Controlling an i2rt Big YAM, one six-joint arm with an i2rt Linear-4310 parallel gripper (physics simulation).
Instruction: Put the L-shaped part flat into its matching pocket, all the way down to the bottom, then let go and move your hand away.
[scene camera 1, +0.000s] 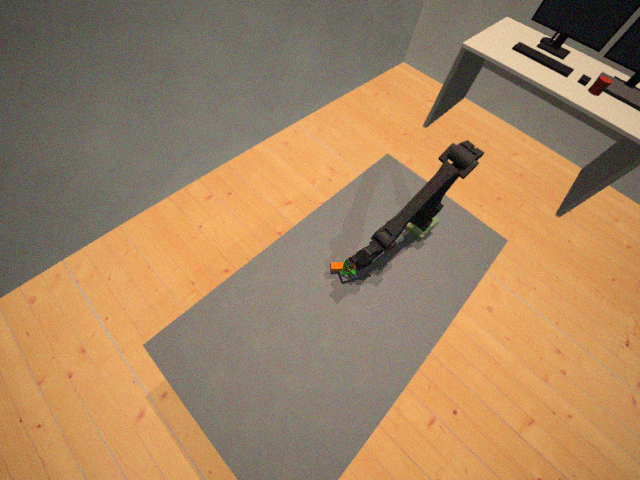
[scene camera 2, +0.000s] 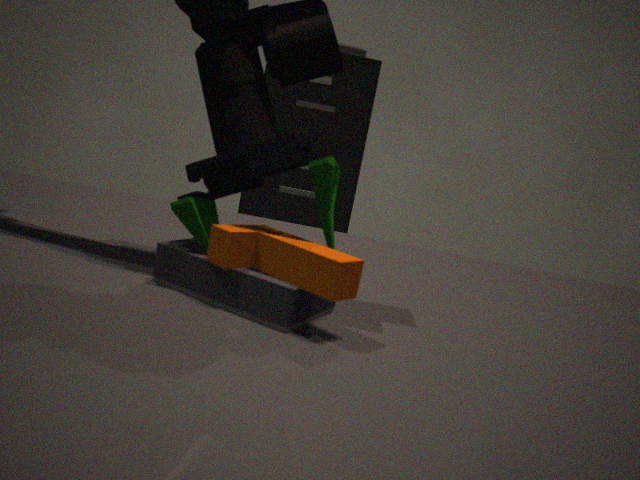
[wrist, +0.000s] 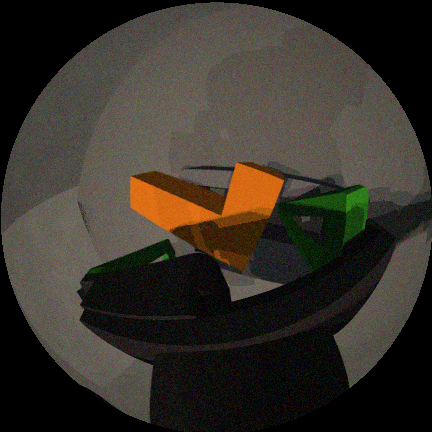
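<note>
The orange L-shaped part lies across the top of a dark grey pocket tray. In the scene camera 2 view the part stands proud of the tray's rim, with one end hanging out past the tray's right end. It is not down inside a pocket. The pocket's outline is mostly hidden by the part and the gripper. My gripper is open and empty. Its green fingertips are low, close to the part's height, spread wide near it. Contact with the part cannot be made out.
The tray stands on a grey mat on the wooden floor. The pale green arm base is on the same mat. A white desk with monitors and a red cup stands at the back right. A dark drawer cabinet shows in the background.
</note>
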